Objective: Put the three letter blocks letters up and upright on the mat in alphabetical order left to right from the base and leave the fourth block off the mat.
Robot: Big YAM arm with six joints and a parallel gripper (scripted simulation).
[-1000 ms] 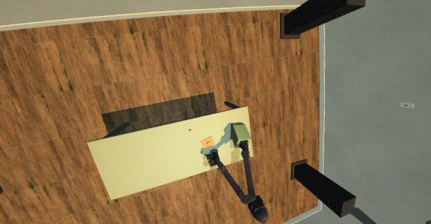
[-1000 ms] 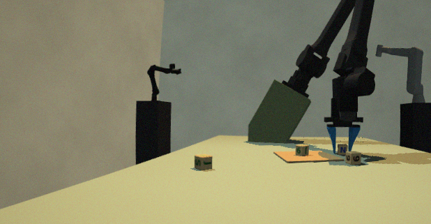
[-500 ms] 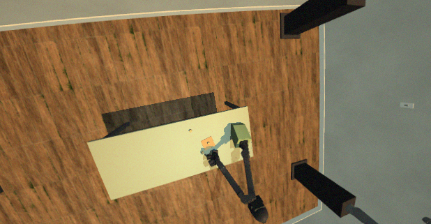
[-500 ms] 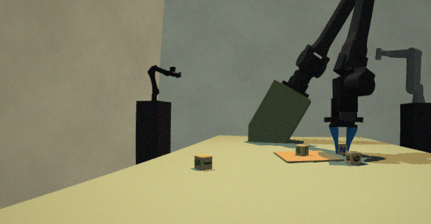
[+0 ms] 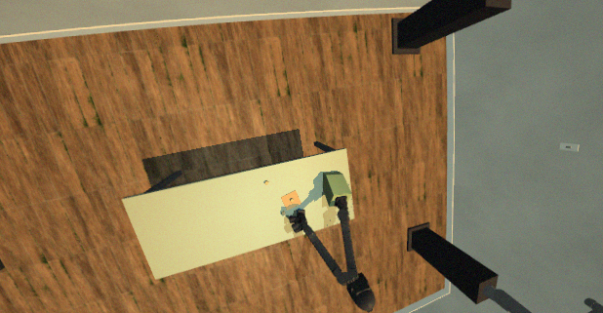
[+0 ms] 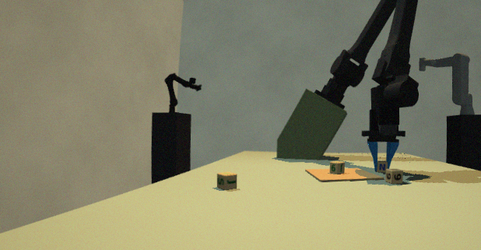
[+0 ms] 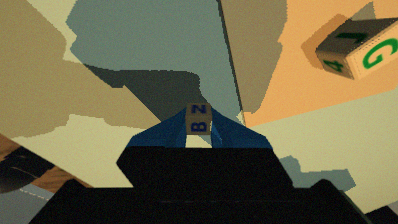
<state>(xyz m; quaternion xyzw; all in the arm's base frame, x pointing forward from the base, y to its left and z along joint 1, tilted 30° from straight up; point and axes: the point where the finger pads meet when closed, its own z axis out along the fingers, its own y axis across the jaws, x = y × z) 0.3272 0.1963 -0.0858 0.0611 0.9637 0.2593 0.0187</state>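
The block is right at my hand. Also, from my hand: orange mat 110 mm to the right, 60 mm ahead, 10 mm below.
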